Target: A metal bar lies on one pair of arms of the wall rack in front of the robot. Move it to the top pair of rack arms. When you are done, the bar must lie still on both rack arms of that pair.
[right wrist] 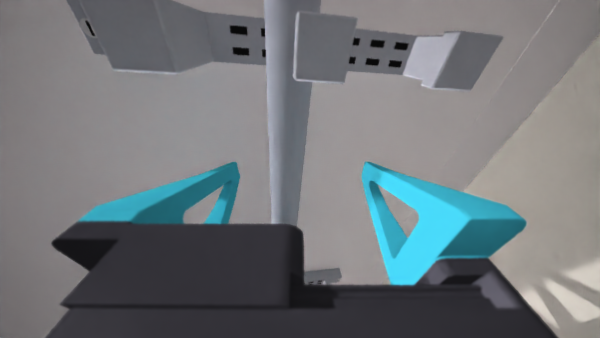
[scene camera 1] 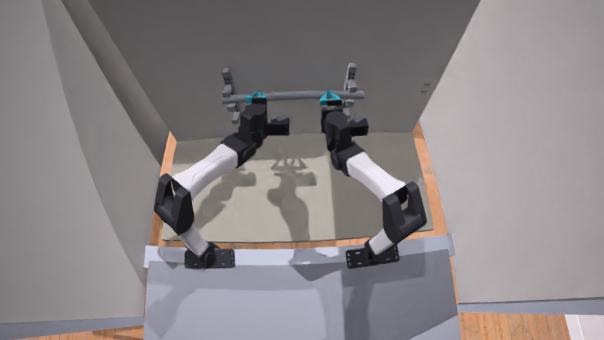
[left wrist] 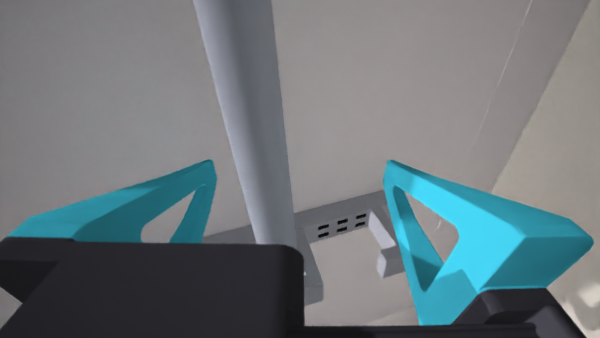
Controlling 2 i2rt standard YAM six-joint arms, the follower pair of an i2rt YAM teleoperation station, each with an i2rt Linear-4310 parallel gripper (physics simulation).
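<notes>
The grey metal bar (scene camera 1: 295, 95) (left wrist: 250, 110) (right wrist: 288, 125) lies across the middle arms of the wall rack (scene camera 1: 227, 76) (left wrist: 345, 206) (right wrist: 390, 54). In the right wrist view it sits behind the lip of the middle arm (right wrist: 325, 47); at the other end the black gripper body partly hides its seat. My left gripper (scene camera 1: 257, 95) (left wrist: 299, 169) is open, with its cyan fingers on either side of the bar, nearer the left one in the left wrist view. My right gripper (scene camera 1: 329, 94) (right wrist: 300, 169) is open too, with the bar between its fingers and clear of both.
A top rack arm (right wrist: 140, 37) shows to the left of the bar in the right wrist view, and a lower arm (right wrist: 457, 60) to its right. Another lower arm (left wrist: 390, 262) stands beside a finger in the left wrist view. Grey side walls (scene camera 1: 525, 150) flank the station.
</notes>
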